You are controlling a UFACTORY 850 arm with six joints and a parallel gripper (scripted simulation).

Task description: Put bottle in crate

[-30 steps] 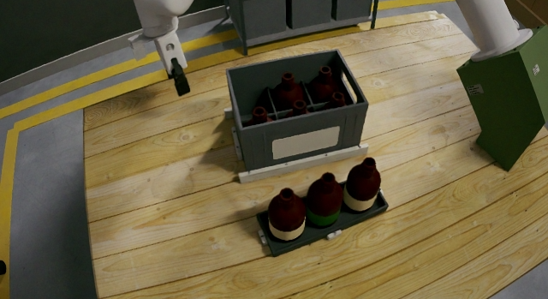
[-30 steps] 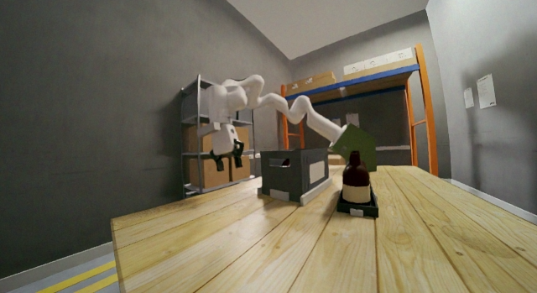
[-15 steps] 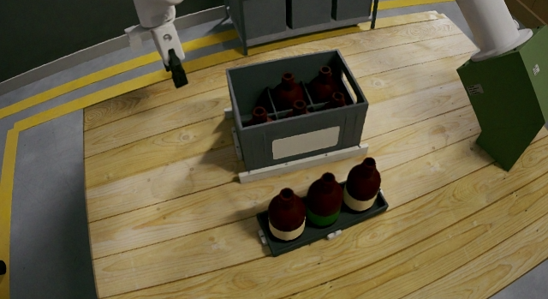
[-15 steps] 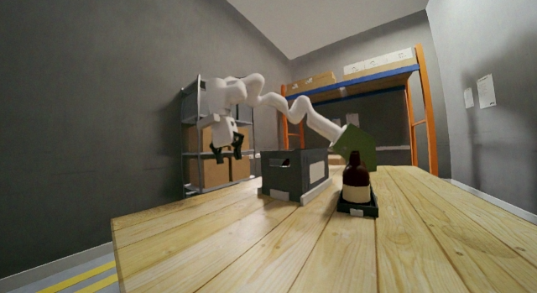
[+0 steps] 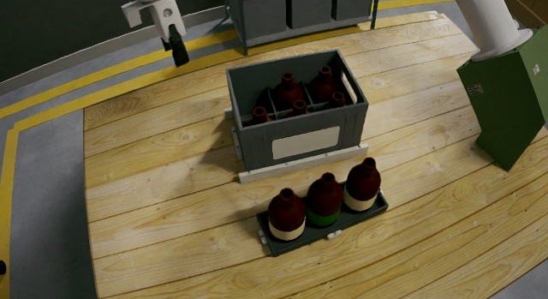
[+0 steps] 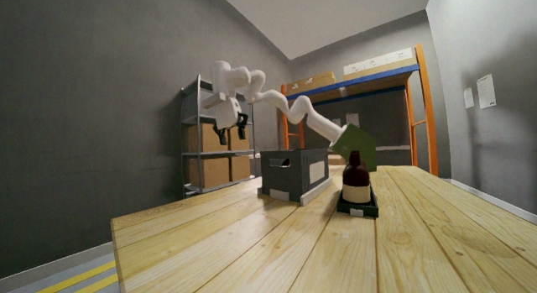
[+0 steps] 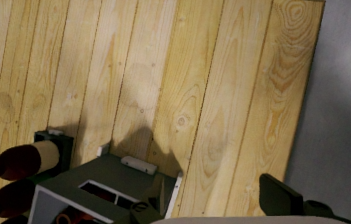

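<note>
Right now the bottle is 390 mm to the left of my hand, 200 mm behind it and 140 mm below it. From my hand the other things lie so: crate 220 mm behind, 160 mm to the left, 140 mm below; dark tray 390 mm to the left, 210 mm below, 200 mm behind.
</note>
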